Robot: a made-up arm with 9 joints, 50 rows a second.
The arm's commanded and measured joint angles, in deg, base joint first. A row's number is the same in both.
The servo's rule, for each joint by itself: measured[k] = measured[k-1] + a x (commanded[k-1-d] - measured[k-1]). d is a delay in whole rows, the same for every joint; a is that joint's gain. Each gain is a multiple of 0.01, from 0.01 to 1. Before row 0 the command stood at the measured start. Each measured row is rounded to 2 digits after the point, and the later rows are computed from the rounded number. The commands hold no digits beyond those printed.
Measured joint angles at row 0:
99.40, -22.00, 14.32, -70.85, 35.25, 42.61, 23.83, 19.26, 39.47
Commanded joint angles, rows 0 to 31:
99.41, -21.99, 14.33, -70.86, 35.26, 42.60, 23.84, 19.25, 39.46
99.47, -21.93, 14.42, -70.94, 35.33, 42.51, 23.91, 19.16, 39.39
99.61, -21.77, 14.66, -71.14, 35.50, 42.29, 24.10, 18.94, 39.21
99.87, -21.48, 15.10, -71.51, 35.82, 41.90, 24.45, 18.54, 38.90
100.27, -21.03, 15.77, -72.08, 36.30, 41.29, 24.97, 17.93, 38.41
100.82, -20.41, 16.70, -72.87, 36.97, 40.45, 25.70, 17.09, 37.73
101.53, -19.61, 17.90, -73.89, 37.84, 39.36, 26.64, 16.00, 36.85
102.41, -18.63, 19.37, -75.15, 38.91, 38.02, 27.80, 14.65, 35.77
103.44, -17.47, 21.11, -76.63, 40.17, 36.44, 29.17, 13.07, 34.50
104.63, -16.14, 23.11, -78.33, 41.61, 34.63, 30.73, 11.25, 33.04
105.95, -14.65, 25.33, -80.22, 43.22, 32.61, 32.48, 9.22, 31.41
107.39, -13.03, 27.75, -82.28, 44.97, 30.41, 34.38, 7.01, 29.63
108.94, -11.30, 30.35, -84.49, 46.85, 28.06, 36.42, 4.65, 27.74
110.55, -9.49, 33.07, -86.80, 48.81, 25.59, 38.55, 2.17, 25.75
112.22, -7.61, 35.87, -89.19, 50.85, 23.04, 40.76, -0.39, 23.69
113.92, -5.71, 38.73, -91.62, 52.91, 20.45, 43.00, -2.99, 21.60
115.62, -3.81, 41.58, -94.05, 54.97, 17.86, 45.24, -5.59, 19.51
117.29, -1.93, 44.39, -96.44, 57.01, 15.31, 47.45, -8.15, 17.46
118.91, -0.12, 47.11, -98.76, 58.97, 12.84, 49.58, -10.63, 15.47
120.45, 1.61, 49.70, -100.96, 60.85, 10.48, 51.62, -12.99, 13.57
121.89, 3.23, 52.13, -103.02, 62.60, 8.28, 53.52, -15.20, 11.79
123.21, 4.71, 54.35, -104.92, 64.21, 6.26, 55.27, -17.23, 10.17
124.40, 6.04, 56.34, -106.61, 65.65, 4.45, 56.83, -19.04, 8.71
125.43, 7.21, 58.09, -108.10, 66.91, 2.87, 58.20, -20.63, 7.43
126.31, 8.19, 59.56, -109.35, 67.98, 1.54, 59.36, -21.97, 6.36
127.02, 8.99, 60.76, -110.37, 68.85, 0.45, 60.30, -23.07, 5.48
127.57, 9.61, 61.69, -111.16, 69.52, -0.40, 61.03, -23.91, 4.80
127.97, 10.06, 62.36, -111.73, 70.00, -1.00, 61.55, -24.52, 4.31
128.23, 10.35, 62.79, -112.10, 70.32, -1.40, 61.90, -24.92, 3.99
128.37, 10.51, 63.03, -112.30, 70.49, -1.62, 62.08, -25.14, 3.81
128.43, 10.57, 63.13, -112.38, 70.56, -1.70, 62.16, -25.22, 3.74
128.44, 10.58, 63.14, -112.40, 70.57, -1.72, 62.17, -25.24, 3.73
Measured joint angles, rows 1 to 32:
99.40, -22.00, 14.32, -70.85, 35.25, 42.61, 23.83, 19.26, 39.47
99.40, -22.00, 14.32, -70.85, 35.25, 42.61, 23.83, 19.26, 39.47
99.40, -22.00, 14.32, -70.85, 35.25, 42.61, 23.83, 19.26, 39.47
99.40, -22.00, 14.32, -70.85, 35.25, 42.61, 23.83, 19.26, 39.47
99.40, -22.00, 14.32, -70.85, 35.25, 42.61, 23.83, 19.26, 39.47
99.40, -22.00, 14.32, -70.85, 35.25, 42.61, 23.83, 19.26, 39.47
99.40, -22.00, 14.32, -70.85, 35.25, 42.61, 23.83, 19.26, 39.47
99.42, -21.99, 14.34, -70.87, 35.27, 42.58, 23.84, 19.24, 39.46
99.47, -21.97, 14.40, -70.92, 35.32, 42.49, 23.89, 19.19, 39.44
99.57, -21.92, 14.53, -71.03, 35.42, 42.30, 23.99, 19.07, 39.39
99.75, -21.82, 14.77, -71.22, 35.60, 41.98, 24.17, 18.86, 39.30
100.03, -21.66, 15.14, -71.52, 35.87, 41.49, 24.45, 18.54, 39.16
100.42, -21.43, 15.66, -71.95, 36.26, 40.81, 24.84, 18.08, 38.95
100.94, -21.12, 16.36, -72.53, 36.79, 39.92, 25.37, 17.46, 38.66
101.59, -20.72, 17.26, -73.27, 37.47, 38.81, 26.05, 16.67, 38.29
102.38, -20.22, 18.37, -74.18, 38.30, 37.47, 26.89, 15.69, 37.82
103.31, -19.61, 19.69, -75.27, 39.28, 35.91, 27.90, 14.53, 37.24
104.37, -18.89, 21.22, -76.53, 40.42, 34.15, 29.07, 13.18, 36.56
105.56, -18.06, 22.95, -77.96, 41.71, 32.20, 30.39, 11.64, 35.77
106.86, -17.12, 24.87, -79.55, 43.13, 30.08, 31.86, 9.94, 34.87
108.25, -16.07, 26.96, -81.29, 44.67, 27.83, 33.46, 8.08, 33.86
109.72, -14.93, 29.20, -83.15, 46.32, 25.47, 35.18, 6.09, 32.76
111.25, -13.71, 31.55, -85.11, 48.05, 23.03, 36.99, 3.99, 31.57
112.82, -12.41, 33.99, -87.15, 49.84, 20.56, 38.87, 1.80, 30.30
114.40, -11.06, 36.48, -89.24, 51.67, 18.09, 40.80, -0.44, 28.97
115.97, -9.67, 38.99, -91.35, 53.51, 15.65, 42.75, -2.70, 27.58
117.51, -8.25, 41.49, -93.45, 55.33, 13.29, 44.69, -4.95, 26.16
118.99, -6.82, 43.93, -95.51, 57.11, 11.04, 46.59, -7.16, 24.72
120.40, -5.41, 46.29, -97.51, 58.82, 8.93, 48.43, -9.30, 23.28
121.71, -4.02, 48.53, -99.42, 60.44, 6.99, 50.19, -11.34, 21.85
122.91, -2.68, 50.63, -101.21, 61.95, 5.25, 51.84, -13.25, 20.46
123.98, -1.40, 52.55, -102.86, 63.33, 3.71, 53.36, -15.02, 19.11
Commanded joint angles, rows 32 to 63:
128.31, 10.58, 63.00, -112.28, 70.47, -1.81, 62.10, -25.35, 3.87
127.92, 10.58, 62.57, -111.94, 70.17, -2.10, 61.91, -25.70, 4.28
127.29, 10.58, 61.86, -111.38, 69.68, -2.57, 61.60, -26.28, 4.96
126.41, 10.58, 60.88, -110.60, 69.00, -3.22, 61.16, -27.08, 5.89
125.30, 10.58, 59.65, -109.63, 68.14, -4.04, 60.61, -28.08, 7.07
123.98, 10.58, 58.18, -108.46, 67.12, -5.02, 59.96, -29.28, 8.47
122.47, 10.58, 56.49, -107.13, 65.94, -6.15, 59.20, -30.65, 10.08
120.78, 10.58, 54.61, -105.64, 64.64, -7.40, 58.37, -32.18, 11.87
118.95, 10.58, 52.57, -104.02, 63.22, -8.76, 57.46, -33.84, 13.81
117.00, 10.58, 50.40, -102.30, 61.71, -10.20, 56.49, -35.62, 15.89
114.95, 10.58, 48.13, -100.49, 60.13, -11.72, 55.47, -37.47, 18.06
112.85, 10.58, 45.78, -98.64, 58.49, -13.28, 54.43, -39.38, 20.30
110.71, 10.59, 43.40, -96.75, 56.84, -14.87, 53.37, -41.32, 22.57
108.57, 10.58, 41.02, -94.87, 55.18, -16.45, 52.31, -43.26, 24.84
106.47, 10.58, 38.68, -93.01, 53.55, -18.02, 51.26, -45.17, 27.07
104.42, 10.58, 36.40, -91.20, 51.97, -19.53, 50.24, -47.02, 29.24
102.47, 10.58, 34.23, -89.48, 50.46, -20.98, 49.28, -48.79, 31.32
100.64, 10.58, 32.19, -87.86, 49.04, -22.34, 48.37, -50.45, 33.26
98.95, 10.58, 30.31, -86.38, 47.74, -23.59, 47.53, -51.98, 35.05
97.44, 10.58, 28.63, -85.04, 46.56, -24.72, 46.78, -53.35, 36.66
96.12, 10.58, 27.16, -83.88, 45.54, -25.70, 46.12, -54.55, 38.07
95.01, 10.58, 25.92, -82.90, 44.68, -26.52, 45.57, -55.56, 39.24
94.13, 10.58, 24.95, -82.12, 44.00, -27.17, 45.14, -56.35, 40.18
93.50, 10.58, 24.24, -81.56, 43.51, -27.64, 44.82, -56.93, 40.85
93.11, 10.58, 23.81, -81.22, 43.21, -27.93, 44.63, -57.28, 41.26
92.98, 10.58, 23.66, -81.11, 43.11, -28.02, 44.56, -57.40, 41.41
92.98, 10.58, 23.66, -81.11, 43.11, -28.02, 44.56, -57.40, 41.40
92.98, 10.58, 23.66, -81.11, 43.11, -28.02, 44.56, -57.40, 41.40
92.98, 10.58, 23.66, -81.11, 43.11, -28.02, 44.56, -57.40, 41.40
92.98, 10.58, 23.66, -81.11, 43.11, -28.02, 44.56, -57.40, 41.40
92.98, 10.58, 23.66, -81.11, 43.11, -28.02, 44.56, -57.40, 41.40
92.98, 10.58, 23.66, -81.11, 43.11, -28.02, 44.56, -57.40, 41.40
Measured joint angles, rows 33 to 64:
124.91, -0.19, 54.29, -104.35, 64.57, 2.39, 54.74, -16.62, 17.82
125.71, 0.94, 55.82, -105.68, 65.66, 1.31, 55.97, -18.04, 16.60
126.37, 1.98, 57.14, -106.84, 66.59, 0.44, 57.04, -19.28, 15.47
126.89, 2.92, 58.26, -107.82, 67.37, -0.22, 57.95, -20.33, 14.42
127.29, 3.76, 59.19, -108.64, 68.01, -0.69, 58.71, -21.21, 13.46
127.59, 4.51, 59.94, -109.32, 68.52, -1.02, 59.33, -21.94, 12.58
127.78, 5.18, 60.52, -109.85, 68.91, -1.27, 59.83, -22.55, 11.80
127.82, 5.77, 60.91, -110.23, 69.16, -1.54, 60.20, -23.12, 11.12
127.68, 6.30, 61.09, -110.44, 69.26, -1.87, 60.45, -23.69, 10.57
127.35, 6.77, 61.05, -110.47, 69.21, -2.30, 60.58, -24.30, 10.15
126.82, 7.19, 60.78, -110.32, 69.00, -2.86, 60.59, -24.98, 9.87
126.08, 7.56, 60.29, -109.99, 68.62, -3.55, 60.48, -25.75, 9.74
125.14, 7.89, 59.57, -109.48, 68.08, -4.38, 60.25, -26.63, 9.77
124.01, 8.19, 58.63, -108.79, 67.39, -5.35, 59.91, -27.63, 9.96
122.69, 8.45, 57.48, -107.93, 66.56, -6.44, 59.47, -28.75, 10.31
121.21, 8.68, 56.13, -106.92, 65.59, -7.64, 58.93, -29.99, 10.81
119.58, 8.89, 54.61, -105.76, 64.50, -8.95, 58.31, -31.34, 11.46
117.83, 9.08, 52.93, -104.48, 63.30, -10.34, 57.61, -32.79, 12.26
115.98, 9.25, 51.12, -103.09, 62.01, -11.79, 56.85, -34.33, 13.19
114.05, 9.40, 49.20, -101.61, 60.64, -13.28, 56.03, -35.94, 14.24
112.08, 9.53, 47.20, -100.06, 59.22, -14.80, 55.17, -37.60, 15.39
110.09, 9.65, 45.15, -98.47, 57.77, -16.31, 54.28, -39.30, 16.64
108.11, 9.75, 43.08, -96.85, 56.31, -17.80, 53.38, -41.01, 17.96
106.17, 9.84, 41.01, -95.23, 54.86, -19.25, 52.48, -42.71, 19.34
104.29, 9.92, 38.98, -93.64, 53.44, -20.64, 51.59, -44.38, 20.75
102.51, 9.99, 37.01, -92.09, 52.06, -21.95, 50.72, -45.99, 22.18
100.85, 10.05, 35.14, -90.61, 50.76, -23.15, 49.89, -47.53, 23.61
99.33, 10.11, 33.39, -89.22, 49.54, -24.23, 49.11, -48.98, 25.02
97.98, 10.16, 31.79, -87.94, 48.43, -25.17, 48.40, -50.31, 26.38
96.82, 10.21, 30.36, -86.79, 47.45, -25.96, 47.76, -51.50, 27.68
95.86, 10.25, 29.12, -85.79, 46.60, -26.59, 47.20, -52.54, 28.90
95.11, 10.29, 28.08, -84.95, 45.90, -27.05, 46.72, -53.41, 30.03

